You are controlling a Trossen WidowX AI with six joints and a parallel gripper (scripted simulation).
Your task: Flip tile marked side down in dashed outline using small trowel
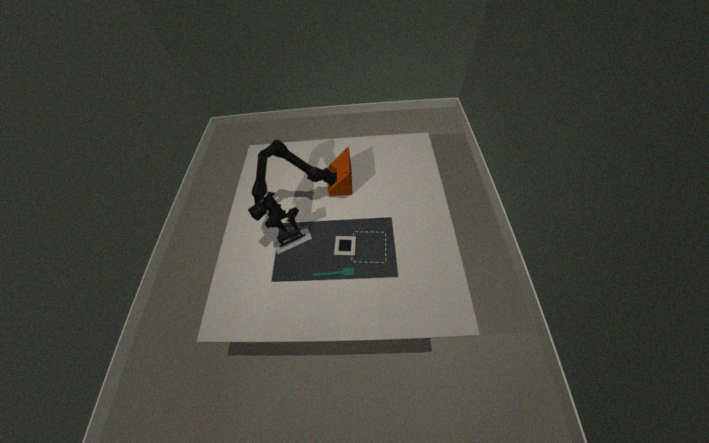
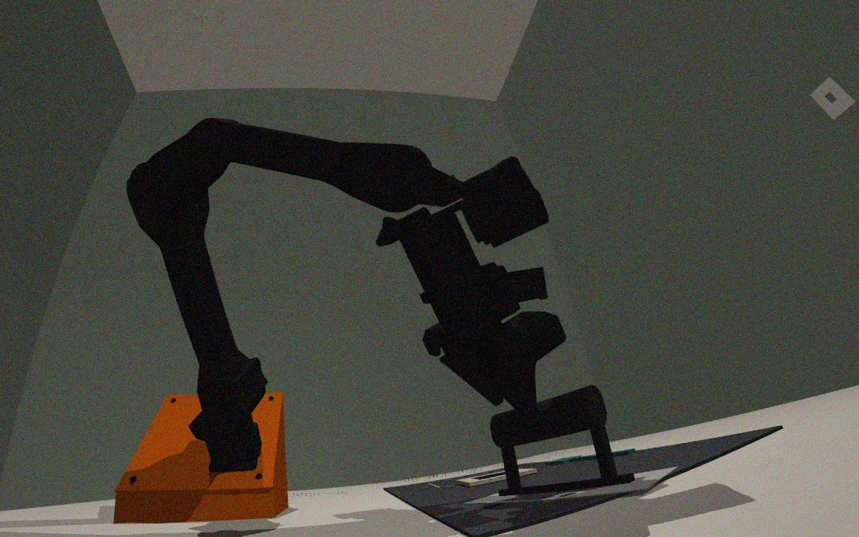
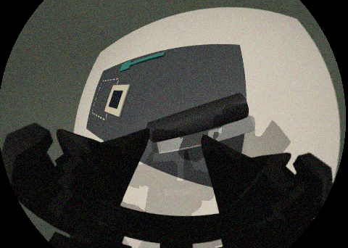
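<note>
Now: the black-handled float 50 mm below my gripper tip and 10 mm ahead of it. Also, from my gripper tip: white tile: 270 mm to the left, 80 mm below, 80 mm ahead; then green trowel: 230 mm to the left, 220 mm ahead, 80 mm below.
</note>
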